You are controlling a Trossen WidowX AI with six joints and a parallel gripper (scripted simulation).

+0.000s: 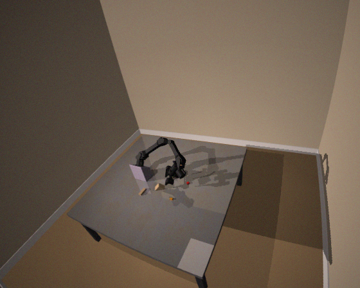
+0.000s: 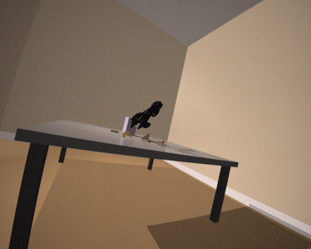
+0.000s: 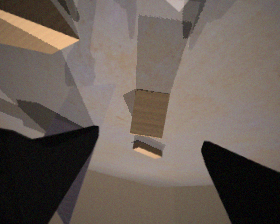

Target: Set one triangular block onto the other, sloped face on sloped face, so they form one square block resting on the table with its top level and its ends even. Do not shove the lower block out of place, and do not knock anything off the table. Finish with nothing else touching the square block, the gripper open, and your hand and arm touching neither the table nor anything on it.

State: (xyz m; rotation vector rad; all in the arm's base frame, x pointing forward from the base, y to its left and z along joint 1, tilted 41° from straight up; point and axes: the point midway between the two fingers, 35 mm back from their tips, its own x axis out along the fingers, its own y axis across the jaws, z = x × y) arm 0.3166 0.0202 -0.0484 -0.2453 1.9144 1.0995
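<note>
My gripper tip is 6 cm past the triangular block, 4 cm to the left of it and 6 cm above it. Round my gripper tip: flat tan piece: 18 cm behind, 14 cm to the right, 7 cm below; then red block: 15 cm ahead, 11 cm to the left, 7 cm below; then orange block: 11 cm ahead, 10 cm to the right, 7 cm below.
</note>
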